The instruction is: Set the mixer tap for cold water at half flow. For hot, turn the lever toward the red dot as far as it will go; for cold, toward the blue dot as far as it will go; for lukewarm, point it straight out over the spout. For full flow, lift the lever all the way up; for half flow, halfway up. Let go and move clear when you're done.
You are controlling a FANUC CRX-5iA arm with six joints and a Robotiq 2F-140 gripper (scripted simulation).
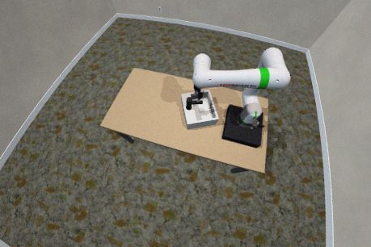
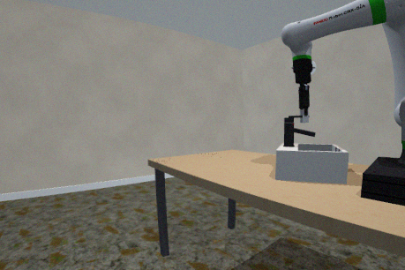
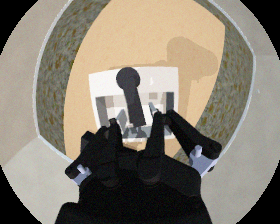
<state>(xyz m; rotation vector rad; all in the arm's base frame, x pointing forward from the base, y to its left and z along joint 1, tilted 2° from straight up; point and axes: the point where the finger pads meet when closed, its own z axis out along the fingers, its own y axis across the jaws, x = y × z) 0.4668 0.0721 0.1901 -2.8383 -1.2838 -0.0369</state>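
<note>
My hand is 20 mm short of the lever and 20 mm to the right of it. From my hand the other things lie so: black mixer tap 30 mm ahead, 40 mm to the left, 50 mm below; white basin 40 mm behind, 20 mm to the right, 230 mm below.
</note>
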